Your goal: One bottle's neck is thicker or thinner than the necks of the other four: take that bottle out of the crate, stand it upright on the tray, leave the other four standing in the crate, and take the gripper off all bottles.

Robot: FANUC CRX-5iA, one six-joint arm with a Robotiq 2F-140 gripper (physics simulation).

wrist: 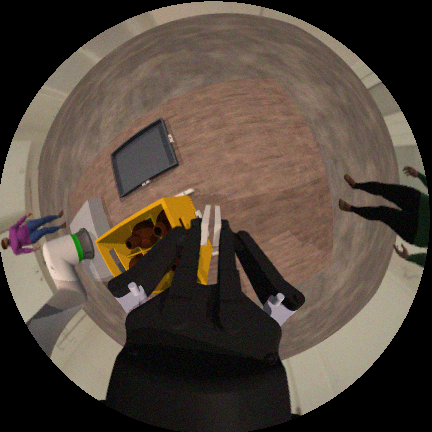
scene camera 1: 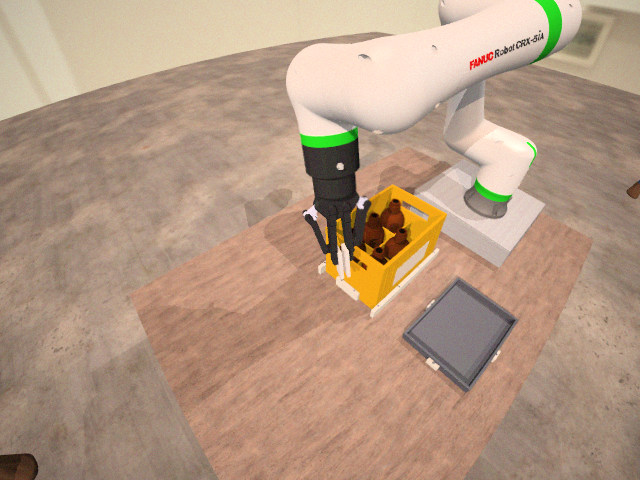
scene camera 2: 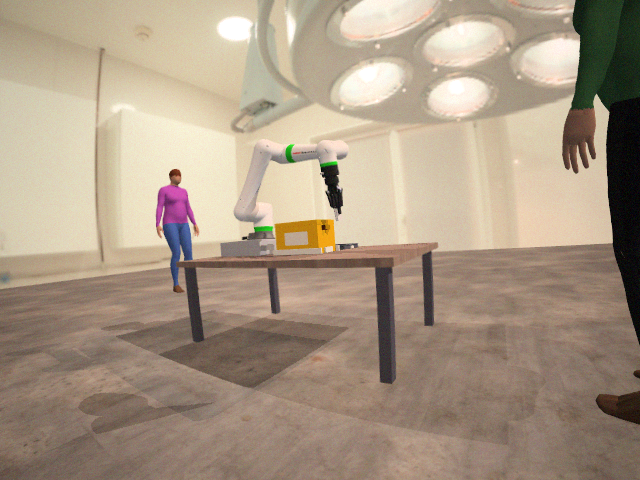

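Seen in the pictures: gripper, fingertip midpoint: [wrist: 211, 213] [scene camera 1: 343, 273] [scene camera 2: 339, 220]; arm's base, link origin: [wrist: 86, 242] [scene camera 1: 484, 204].
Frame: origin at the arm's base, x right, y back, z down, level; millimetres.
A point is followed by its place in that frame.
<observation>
The yellow crate [scene camera 1: 379, 290] {y -540, x 19, z -7 mm} [scene camera 2: 317, 237] {y -541, x 201, z 1 mm} [wrist: 181, 206] {y -543, x 45, z -16 mm} stands on the table. Brown bottles stand inside; those that show in scene camera 1 are a rear bottle [scene camera 1: 393, 218] {y -337, x 144, z -35 mm}, a middle bottle [scene camera 1: 373, 233] {y -428, x 141, z -36 mm}, a right bottle [scene camera 1: 397, 244] {y -419, x 68, z -44 mm} and a near bottle [scene camera 1: 378, 253] {y -508, x 63, z -79 mm}. The arm and the crate walls hide part of the inside, so I cannot tell which neck differs. The grey tray [scene camera 1: 460, 330] {y -427, x -175, z 79 mm} [wrist: 145, 160] {y -445, x -151, z 79 mm} holds no bottle. My gripper [scene camera 1: 343, 262] {y -609, x 76, z -79 mm} [scene camera 2: 337, 215] {y -609, x 76, z -79 mm} [wrist: 211, 213] {y -609, x 76, z -79 mm} is shut with nothing between its pale fingertips, at the crate's near end wall and above it.
Pale guide strips [scene camera 1: 405, 281] {y -425, x 12, z 55 mm} lie along the crate's base. The grey robot base [scene camera 1: 465, 237] {y -143, x -19, z 51 mm} [scene camera 2: 242, 248] {y 6, x 200, z 37 mm} stands behind the crate on the wooden table [scene camera 1: 310, 392] {y -801, x -28, z 85 mm}. A person in magenta [scene camera 2: 175, 206] and a person in green [scene camera 2: 622, 62] stand away from the table.
</observation>
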